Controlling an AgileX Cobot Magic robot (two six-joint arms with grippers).
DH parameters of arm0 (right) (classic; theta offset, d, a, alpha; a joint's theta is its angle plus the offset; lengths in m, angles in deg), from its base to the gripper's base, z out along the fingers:
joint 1: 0 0.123 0 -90
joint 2: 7.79 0 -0.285 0
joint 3: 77.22 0 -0.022 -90
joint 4: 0 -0.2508 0 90
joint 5: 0 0 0.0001 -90
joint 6: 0 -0.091 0 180
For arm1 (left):
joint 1: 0 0.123 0 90
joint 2: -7.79 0 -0.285 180
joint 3: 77.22 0 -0.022 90
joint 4: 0 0.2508 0 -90
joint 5: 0 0 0.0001 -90
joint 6: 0 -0.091 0 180
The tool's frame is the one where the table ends.
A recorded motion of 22 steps. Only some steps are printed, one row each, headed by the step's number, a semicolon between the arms.
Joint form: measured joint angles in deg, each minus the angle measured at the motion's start. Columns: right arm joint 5, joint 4, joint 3, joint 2, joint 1, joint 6; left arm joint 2, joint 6, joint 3, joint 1, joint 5, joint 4.
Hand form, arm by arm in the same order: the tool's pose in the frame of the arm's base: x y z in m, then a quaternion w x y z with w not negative. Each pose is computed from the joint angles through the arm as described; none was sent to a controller.
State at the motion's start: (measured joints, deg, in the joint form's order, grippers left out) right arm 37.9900 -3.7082 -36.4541 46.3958 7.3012 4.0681; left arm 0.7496 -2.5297 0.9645 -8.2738 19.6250 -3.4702
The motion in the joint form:
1: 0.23 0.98 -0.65 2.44 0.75 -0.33; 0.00 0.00 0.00 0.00 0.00 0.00
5: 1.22 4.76 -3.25 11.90 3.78 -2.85; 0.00 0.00 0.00 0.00 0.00 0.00
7: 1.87 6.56 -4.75 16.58 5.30 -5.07; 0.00 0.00 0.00 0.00 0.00 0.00
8: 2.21 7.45 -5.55 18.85 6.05 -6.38; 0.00 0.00 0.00 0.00 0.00 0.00
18: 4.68 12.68 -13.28 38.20 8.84 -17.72; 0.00 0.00 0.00 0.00 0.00 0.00
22: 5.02 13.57 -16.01 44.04 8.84 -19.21; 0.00 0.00 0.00 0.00 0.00 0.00
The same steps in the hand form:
1: 0.1573 0.0250 0.2891 0.38183 -0.08327 0.91980 0.03516; 0.0524 -0.0095 0.1774 0.60748 0.05825 0.79022 -0.05596
5: 0.1850 0.0352 0.2734 0.31834 -0.10639 0.94178 0.01967; 0.0524 -0.0095 0.1774 0.60748 0.05825 0.79022 -0.05596
7: 0.1983 0.0414 0.2647 0.28736 -0.11042 0.95134 0.01337; 0.0524 -0.0095 0.1774 0.60748 0.05825 0.79022 -0.05596
8: 0.2047 0.0446 0.2605 0.27285 -0.11070 0.95561 0.01022; 0.0524 -0.0095 0.1774 0.60748 0.05825 0.79022 -0.05596
18: 0.2600 0.0652 0.2157 0.16193 -0.07019 0.98410 -0.02018; 0.0524 -0.0095 0.1774 0.60748 0.05825 0.79022 -0.05596
22: 0.2773 0.0692 0.1994 0.13475 -0.06386 0.98834 -0.03066; 0.0524 -0.0095 0.1774 0.60748 0.05825 0.79022 -0.05596

